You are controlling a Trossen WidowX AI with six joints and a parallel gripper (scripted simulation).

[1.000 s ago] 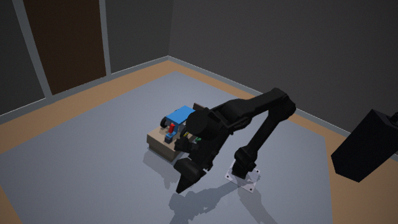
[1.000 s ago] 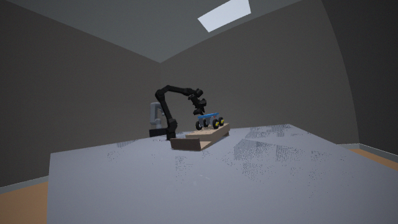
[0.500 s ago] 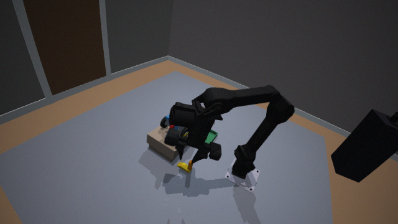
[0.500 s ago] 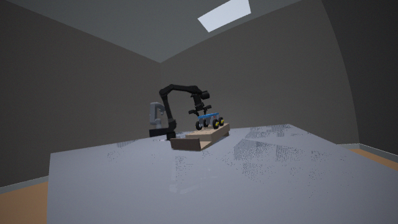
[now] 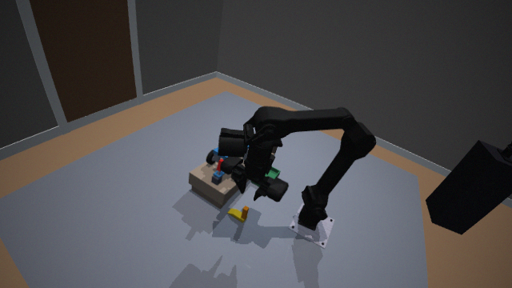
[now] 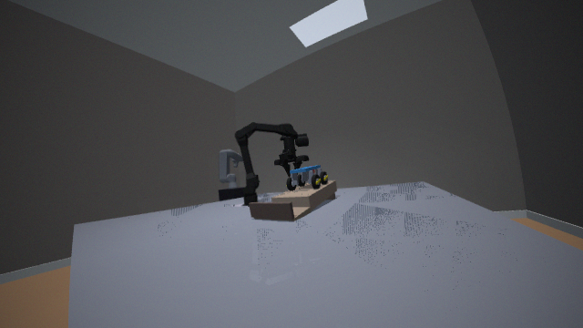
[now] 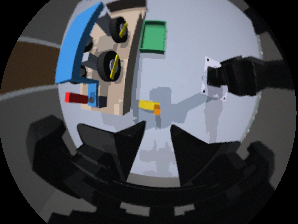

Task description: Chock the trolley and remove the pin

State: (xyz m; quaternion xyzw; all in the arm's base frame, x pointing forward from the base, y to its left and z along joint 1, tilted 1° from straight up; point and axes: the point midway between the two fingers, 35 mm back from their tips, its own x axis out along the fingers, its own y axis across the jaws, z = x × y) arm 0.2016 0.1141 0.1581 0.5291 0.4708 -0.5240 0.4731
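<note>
My gripper tip is 20 mm short of the yellow chock and 100 mm above it. Also, from my gripper tip: tan ramp 130 mm ahead, 150 mm to the right, 80 mm below; blue trolley 130 mm ahead, 150 mm to the right, 10 mm below; red-headed stop pin 130 mm ahead, 40 mm to the right.
</note>
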